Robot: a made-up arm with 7 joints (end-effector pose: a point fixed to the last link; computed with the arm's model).
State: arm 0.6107 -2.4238 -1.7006 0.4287 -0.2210 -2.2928 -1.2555
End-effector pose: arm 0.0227 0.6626 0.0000 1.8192 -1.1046 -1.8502
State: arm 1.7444 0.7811 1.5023 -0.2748 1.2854 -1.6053 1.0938
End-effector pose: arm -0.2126 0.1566 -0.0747 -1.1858 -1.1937 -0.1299
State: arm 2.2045 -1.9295 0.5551 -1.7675 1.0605 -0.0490 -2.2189
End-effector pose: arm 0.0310 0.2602 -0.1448 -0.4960 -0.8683 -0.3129
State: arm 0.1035 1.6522 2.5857 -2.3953 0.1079 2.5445 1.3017
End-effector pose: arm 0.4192 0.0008 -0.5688 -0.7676 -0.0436 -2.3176
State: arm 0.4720 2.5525 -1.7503 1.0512 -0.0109 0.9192 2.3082
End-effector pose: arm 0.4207 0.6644 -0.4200 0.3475 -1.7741 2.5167
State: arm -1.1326 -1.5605 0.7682 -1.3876 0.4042 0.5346 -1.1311
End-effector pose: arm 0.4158 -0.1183 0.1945 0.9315 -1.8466 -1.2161
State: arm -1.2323 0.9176 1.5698 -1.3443 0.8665 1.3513 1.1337
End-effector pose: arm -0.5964 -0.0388 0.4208 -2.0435 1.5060 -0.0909
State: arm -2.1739 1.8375 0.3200 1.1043 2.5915 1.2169 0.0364
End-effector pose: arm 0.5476 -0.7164 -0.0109 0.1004 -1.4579 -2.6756
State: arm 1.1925 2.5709 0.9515 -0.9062 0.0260 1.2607 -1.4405
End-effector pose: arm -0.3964 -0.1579 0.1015 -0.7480 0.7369 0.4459
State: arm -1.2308 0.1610 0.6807 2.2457 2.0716 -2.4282 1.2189
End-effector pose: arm -0.4297 -0.1518 -0.4323 -1.3039 -0.3527 0.1672
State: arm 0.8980 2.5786 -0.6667 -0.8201 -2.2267 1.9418 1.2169
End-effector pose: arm 0.4473 0.3777 -0.6585 -0.5717 0.5460 -2.5019
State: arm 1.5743 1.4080 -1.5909 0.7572 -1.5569 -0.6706 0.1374
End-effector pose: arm -0.0507 0.1005 0.1340 0.0001 -0.0871 -0.0365
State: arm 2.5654 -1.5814 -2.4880 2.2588 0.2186 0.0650 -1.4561
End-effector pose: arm -0.0003 -0.1532 0.1703 -1.0749 -0.2247 -2.4136
